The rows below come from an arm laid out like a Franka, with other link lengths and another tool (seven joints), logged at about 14 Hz.
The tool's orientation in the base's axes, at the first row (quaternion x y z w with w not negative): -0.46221 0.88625 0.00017 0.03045
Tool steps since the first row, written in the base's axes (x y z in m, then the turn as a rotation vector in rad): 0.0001 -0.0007 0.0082 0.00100 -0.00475 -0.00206; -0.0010 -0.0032 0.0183 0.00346 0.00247 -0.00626; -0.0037 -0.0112 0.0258 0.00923 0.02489 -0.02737; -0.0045 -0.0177 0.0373 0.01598 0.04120 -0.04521; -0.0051 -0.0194 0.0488 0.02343 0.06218 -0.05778; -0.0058 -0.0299 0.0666 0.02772 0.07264 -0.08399; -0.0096 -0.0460 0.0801 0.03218 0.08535 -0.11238; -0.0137 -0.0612 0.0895 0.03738 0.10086 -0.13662
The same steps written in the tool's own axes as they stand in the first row. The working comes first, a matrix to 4 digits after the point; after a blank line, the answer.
The tool's axes in the first row as the columns of a matrix, in the base's axes (used below as rounded here):
-0.5709 -0.8193 0.0538
-0.8193 0.5727 0.0284
-0.0541 -0.0278 -0.9981

0.0001 -0.0007 -0.0082 0.00343 -0.00348 0.00197; 0.0022 -0.0015 -0.0184 -0.00366 -0.00125 0.00650; 0.0099 -0.0041 -0.0263 -0.02418 0.00745 0.02852; 0.0151 -0.0075 -0.0380 -0.04043 0.01176 0.04715; 0.0162 -0.0083 -0.0495 -0.06119 0.01802 0.06070; 0.0242 -0.0142 -0.0676 -0.07080 0.02122 0.08738; 0.0388 -0.0207 -0.0818 -0.08222 0.02564 0.11632; 0.0531 -0.0263 -0.0918 -0.09658 0.03094 0.14124
